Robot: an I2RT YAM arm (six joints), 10 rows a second.
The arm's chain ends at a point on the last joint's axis. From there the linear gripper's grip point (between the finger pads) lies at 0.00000 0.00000 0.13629 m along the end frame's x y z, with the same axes.
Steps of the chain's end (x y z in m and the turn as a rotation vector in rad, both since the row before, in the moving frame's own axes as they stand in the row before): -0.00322, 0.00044, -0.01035, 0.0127, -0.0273, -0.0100; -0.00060, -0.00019, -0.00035, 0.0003, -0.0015, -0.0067; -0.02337, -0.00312, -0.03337, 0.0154, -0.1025, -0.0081; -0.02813, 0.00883, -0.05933, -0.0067, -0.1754, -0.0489; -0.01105, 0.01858, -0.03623, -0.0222, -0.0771, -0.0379; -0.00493, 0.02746, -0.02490, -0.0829, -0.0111, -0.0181; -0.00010, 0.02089, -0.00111, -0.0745, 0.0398, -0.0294; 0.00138, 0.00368, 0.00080, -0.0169, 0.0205, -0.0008; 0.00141, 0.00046, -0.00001, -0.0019, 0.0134, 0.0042
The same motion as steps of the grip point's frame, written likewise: -0.00695, -0.00127, -0.01041, 0.0127, -0.0273, -0.0100; -0.00080, -0.00023, -0.00035, 0.0003, -0.0015, -0.0067; -0.03732, -0.00516, -0.03410, 0.0154, -0.1025, -0.0081; -0.05188, 0.01032, -0.06142, -0.0067, -0.1754, -0.0489; -0.02149, 0.02180, -0.03667, -0.0222, -0.0771, -0.0379; -0.00634, 0.03876, -0.02538, -0.0829, -0.0111, -0.0181; 0.00547, 0.03095, -0.00160, -0.0745, 0.0398, -0.0294; 0.00417, 0.00598, 0.00075, -0.0169, 0.0205, -0.0008; 0.00324, 0.00072, -0.00002, -0.0019, 0.0134, 0.0042
